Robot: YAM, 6 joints.
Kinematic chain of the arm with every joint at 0, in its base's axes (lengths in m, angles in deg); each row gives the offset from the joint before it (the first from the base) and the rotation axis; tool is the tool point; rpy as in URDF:
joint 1: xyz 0 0 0.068 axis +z
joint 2: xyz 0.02 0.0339 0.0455 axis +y
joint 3: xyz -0.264 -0.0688 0 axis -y
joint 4: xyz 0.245 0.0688 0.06 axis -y
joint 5: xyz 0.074 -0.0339 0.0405 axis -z
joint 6: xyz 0.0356 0 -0.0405 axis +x
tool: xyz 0 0 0 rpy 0 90 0
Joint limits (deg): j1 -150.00..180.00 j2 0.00..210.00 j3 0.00..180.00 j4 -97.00..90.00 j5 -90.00..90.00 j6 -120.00..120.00
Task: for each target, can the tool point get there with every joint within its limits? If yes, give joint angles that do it. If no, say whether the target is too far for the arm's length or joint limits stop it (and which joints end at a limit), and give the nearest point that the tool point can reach.
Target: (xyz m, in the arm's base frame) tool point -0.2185 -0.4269 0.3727
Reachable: yes | joints -121.07 133.87 151.52 -63.77 -68.78 9.79
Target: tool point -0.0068 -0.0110 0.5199
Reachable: yes | joints -40.71 39.67 97.90 -59.29 21.03 99.31
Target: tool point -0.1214 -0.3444 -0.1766
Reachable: yes | joints -105.64 169.45 74.60 32.03 42.44 83.82
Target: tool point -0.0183 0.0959 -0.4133
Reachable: no: joint limits stop it (at a limit: joint 2) | nearest point -0.0224 0.1173 -0.3565 | short by 0.061 m
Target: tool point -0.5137 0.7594 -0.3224
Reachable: no: too far | nearest point -0.3266 0.4828 -0.1601 | short by 0.371 m
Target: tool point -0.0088 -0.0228 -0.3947
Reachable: no: joint limits stop it (at a limit: joint 2) | nearest point -0.0228 -0.0591 -0.3293 | short by 0.076 m
